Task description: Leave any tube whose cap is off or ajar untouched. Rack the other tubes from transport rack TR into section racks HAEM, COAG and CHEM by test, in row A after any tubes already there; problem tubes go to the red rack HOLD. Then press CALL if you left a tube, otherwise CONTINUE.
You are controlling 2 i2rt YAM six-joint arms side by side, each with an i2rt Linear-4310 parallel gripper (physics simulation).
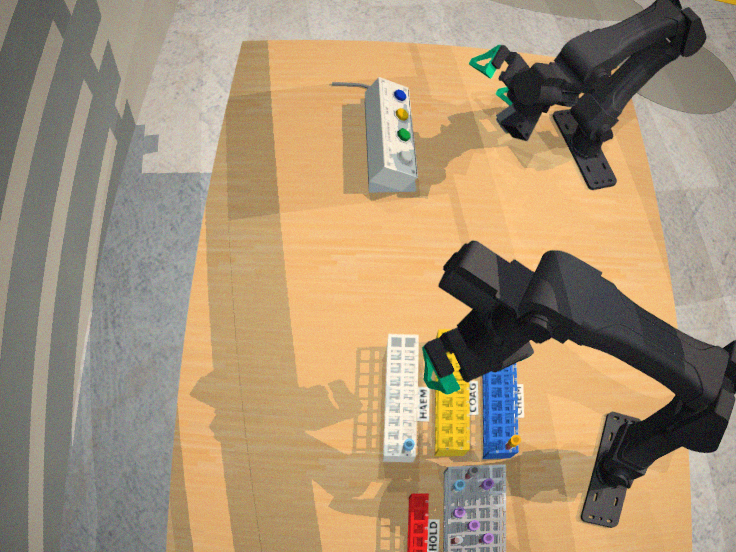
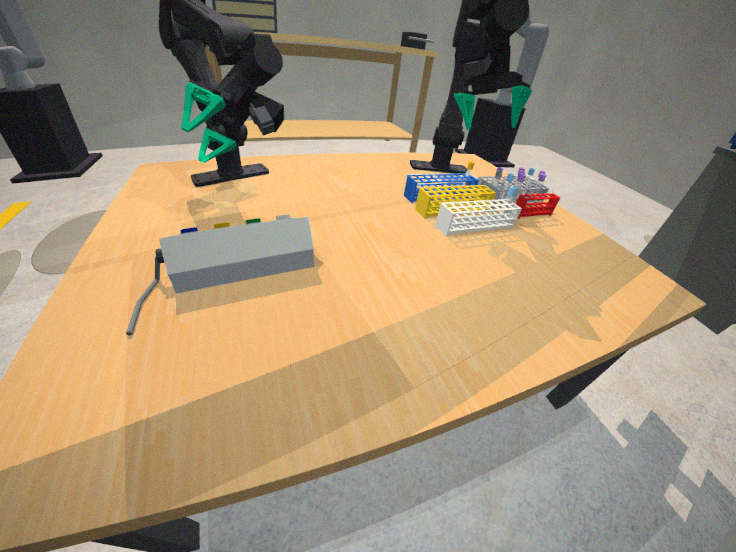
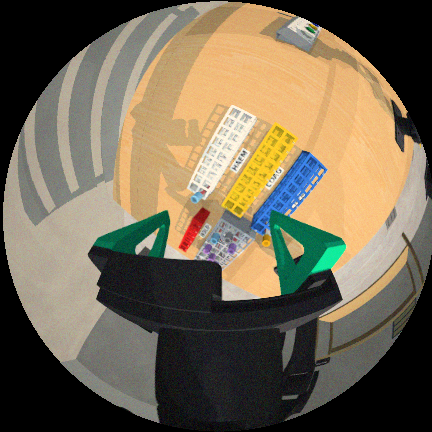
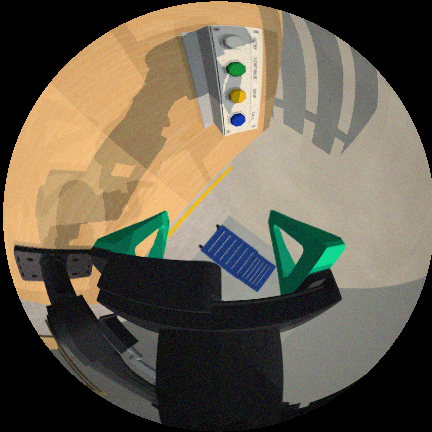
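Pixels of known places: left gripper, fingertip midpoint: (image 1: 455, 370) (image 2: 490, 129) (image 3: 219, 215); right gripper, fingertip midpoint: (image 1: 483, 76) (image 2: 193, 147) (image 4: 218, 215); left arm's base, origin of the base link: (image 1: 611, 470) (image 2: 439, 168); right arm's base, origin of the base link: (image 1: 584, 148) (image 2: 231, 175) (image 4: 51, 263).
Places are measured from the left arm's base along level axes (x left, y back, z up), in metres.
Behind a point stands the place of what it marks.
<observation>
The grey transport rack (image 1: 504, 505) @(x 0.113, y -0.181, z 0.057 m) holds several tubes with purple, light-blue and dark caps; the caps' seating is too small to tell. The white HAEM rack (image 1: 400, 457) @(x 0.081, y -0.359, z 0.045 m) (image 2: 442, 224) @(x -0.108, y -0.418, z 0.018 m) (image 3: 220, 145) @(x -0.030, y -0.394, z 0.057 m) has a light-blue-capped tube (image 1: 409, 443) @(x 0.066, y -0.354, z 0.094 m) (image 3: 197, 197) @(x 0.059, y -0.351, z 0.093 m) at its end. The yellow COAG rack (image 1: 451, 451) @(x 0.049, y -0.287, z 0.043 m) (image 2: 420, 204) @(x -0.143, y -0.339, z 0.023 m) (image 3: 260, 170) @(x -0.046, y -0.307, z 0.008 m) shows no tube. The blue CHEM rack (image 1: 499, 455) @(x 0.032, y -0.210, z 0.033 m) (image 2: 410, 188) @(x -0.157, y -0.271, z 0.032 m) (image 3: 295, 187) @(x -0.087, y -0.231, z 0.008 m) has an orange-capped tube (image 1: 514, 440) @(x 0.017, y -0.203, z 0.094 m) (image 2: 470, 166) @(x 0.012, y -0.208, z 0.084 m). The red HOLD rack (image 1: 418, 497) @(x 0.134, y -0.312, z 0.040 m) (image 2: 538, 205) @(x 0.196, y -0.301, z 0.030 m) (image 3: 194, 230) @(x 0.207, y -0.287, z 0.009 m) shows no tube. My left gripper (image 2: 491, 125) @(x -0.024, y -0.327, z 0.207 m) (image 3: 219, 215) @(x -0.024, y -0.327, z 0.207 m) is open, above the racks. My right gripper (image 2: 199, 142) @(x -0.603, y -0.415, z 0.150 m) (image 4: 218, 215) @(x -0.603, y -0.415, z 0.150 m) is open, beyond the button box.
The button box (image 1: 389, 178) @(x -0.385, y -0.527, z 0.046 m) (image 2: 237, 252) @(x -0.485, y -0.596, z 0.051 m) (image 3: 295, 40) (image 4: 216, 80) @(x -0.500, y -0.517, z 0.048 m) has blue, yellow, green and grey-white buttons; the blue CALL button (image 4: 237, 119) @(x -0.567, y -0.559, z 0.068 m) and green CONTINUE button (image 4: 236, 69) @(x -0.477, y -0.526, z 0.069 m) show. A cable (image 1: 350, 84) @(x -0.615, y -0.682, z 0.006 m) (image 2: 142, 303) @(x -0.618, y -0.665, z 0.004 m) leaves the box.
</observation>
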